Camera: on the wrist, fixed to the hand. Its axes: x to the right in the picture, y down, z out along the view.
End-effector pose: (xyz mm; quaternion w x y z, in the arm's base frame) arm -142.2 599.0 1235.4 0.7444 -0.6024 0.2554 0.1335
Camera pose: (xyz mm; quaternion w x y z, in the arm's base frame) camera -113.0 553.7 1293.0 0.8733 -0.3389 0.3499 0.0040
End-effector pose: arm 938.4 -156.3 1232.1 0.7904 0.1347 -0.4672 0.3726
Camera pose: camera 1008.8 -191.2 1225.1 0.7367 0.3449 -0.2601 0.5202
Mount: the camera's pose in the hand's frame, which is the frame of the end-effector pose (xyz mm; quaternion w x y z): -1.9 -73.3 -29.0 0.9441 0.3195 0.0802 0.0106
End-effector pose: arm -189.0 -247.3 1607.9 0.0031 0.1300 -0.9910 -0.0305
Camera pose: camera -167.9 -319.2 1632.4 0.0412 0.1157 -0.9465 0.2983
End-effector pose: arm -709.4 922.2 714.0 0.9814 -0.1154 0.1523 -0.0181
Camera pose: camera -720.0 844.6 704.7 0.9514 0.2077 0.2179 -0.0646
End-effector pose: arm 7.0 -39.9 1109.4 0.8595 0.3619 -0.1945 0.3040
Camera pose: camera 57.5 -59.7 1052.2 0.7082 0.5899 -0.0214 0.3873
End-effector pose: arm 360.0 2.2 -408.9 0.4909 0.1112 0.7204 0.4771
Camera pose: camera 359.9 -53.9 -464.3 0.3651 0.2312 0.8708 0.2344
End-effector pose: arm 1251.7 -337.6 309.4 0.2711 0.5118 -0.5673 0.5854
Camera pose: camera 1309.7 -294.4 340.9 0.1317 0.5169 -0.3323 0.7779
